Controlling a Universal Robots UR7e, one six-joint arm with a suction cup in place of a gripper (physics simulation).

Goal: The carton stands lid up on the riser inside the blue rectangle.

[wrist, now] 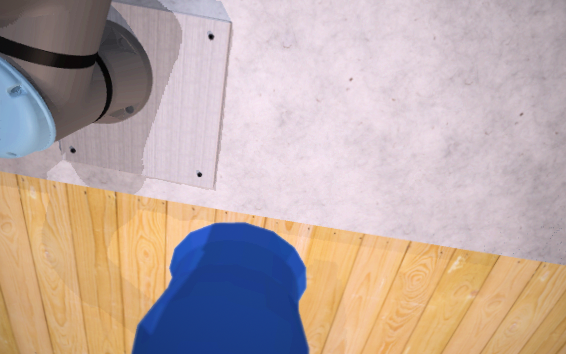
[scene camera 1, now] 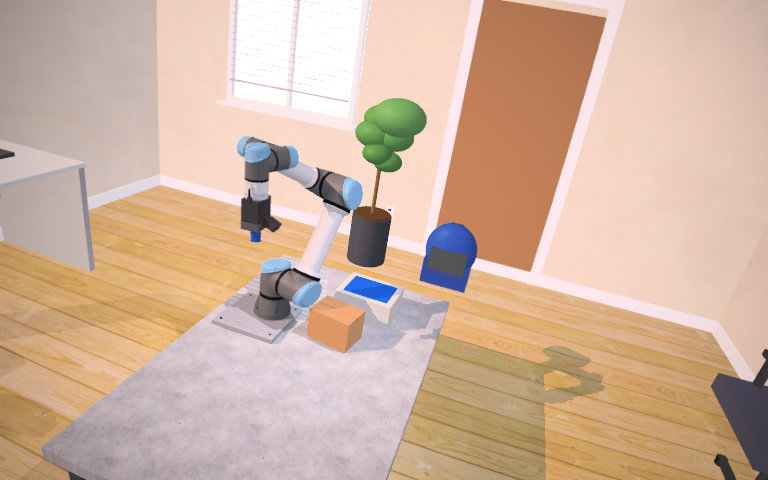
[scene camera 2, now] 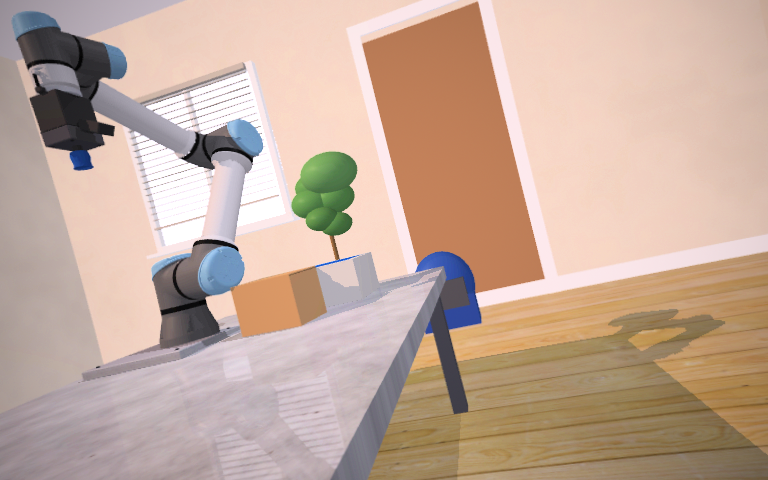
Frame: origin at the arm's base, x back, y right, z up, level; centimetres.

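Seen in the pictures: end effector, tool point: [wrist: 238, 278] [scene camera 1: 255, 240] [scene camera 2: 83, 167]; arm's base, origin of the base link: [wrist: 104, 71] [scene camera 1: 272, 310] [scene camera 2: 191, 339].
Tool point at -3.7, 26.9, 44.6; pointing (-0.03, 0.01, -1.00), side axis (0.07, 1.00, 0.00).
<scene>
Pixels of each thing's top centre, then the offset from my tool point to it, as dx, dy, dz. Level surfaces: height alone.
- orange-brown carton, middle of its top: [scene camera 2: 273, 276] [scene camera 1: 337, 309] -25.3, -22.3, -33.1
- pale riser, middle of its top: [scene camera 2: 325, 264] [scene camera 1: 370, 288] -33.3, -45.8, -34.1
- filled blue rectangle, middle of its top: [scene camera 1: 370, 288] -33.3, -45.8, -34.1
- grey table, its level: dz -46.1
An orange-brown carton [scene camera 1: 335, 328] [scene camera 2: 269, 308] stands on the table, in front of the pale riser [scene camera 1: 386, 312] [scene camera 2: 365, 277]. A faint line crosses its top face; I cannot tell which face is the lid. The riser's top bears a filled blue rectangle [scene camera 1: 370, 288], with no carton on it; in scene camera 2 it shows as a thin blue strip. My gripper, a blue suction cup [scene camera 1: 255, 237] [scene camera 2: 82, 161] [wrist: 237, 270], points down, holds nothing and hangs high beyond the table's edge, on the far side of the arm's base from the carton. The wrist view does not show the carton or riser.
The arm's base plate [scene camera 1: 243, 328] [wrist: 195, 110] is bolted to the grey table [scene camera 1: 226, 418] [scene camera 2: 141, 418] [wrist: 390, 125], close to the carton. A potted plant [scene camera 1: 368, 237] and a blue domed object [scene camera 1: 451, 249] [scene camera 2: 444, 266] are beyond the table. A desk [scene camera 1: 48, 220] is at the left.
</scene>
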